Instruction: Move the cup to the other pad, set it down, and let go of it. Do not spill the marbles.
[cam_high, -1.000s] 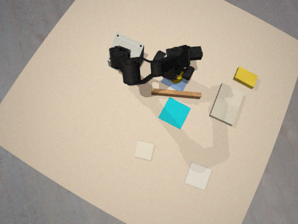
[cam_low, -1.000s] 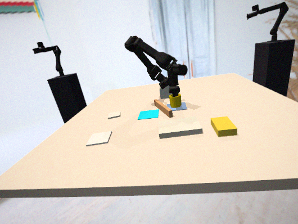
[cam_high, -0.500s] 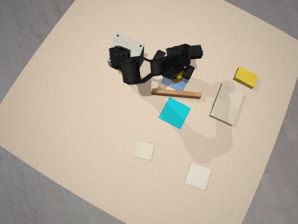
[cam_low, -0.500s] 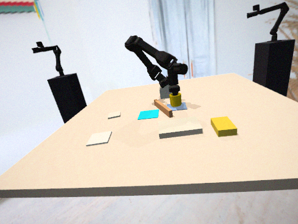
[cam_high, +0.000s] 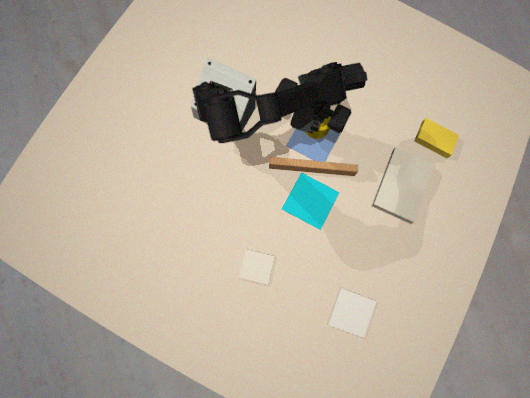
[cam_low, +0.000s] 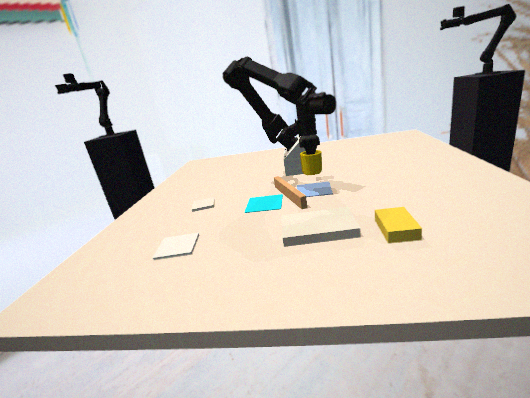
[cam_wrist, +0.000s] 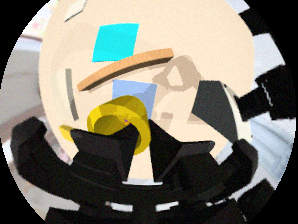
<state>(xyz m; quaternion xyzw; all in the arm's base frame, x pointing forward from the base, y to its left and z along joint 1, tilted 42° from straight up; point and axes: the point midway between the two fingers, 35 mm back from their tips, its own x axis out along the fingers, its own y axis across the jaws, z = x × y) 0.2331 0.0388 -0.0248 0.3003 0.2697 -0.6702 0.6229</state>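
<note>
Right now my gripper tip is 170 mm to the left of the cyan pad, 100 mm above it and 90 mm short of it. Also, from my gripper tip: yellow cup 20 mm ahead; blue pad 100 mm below, 30 mm ahead; brown wooden bar 90 mm to the right, 80 mm below, 60 mm ahead.
</note>
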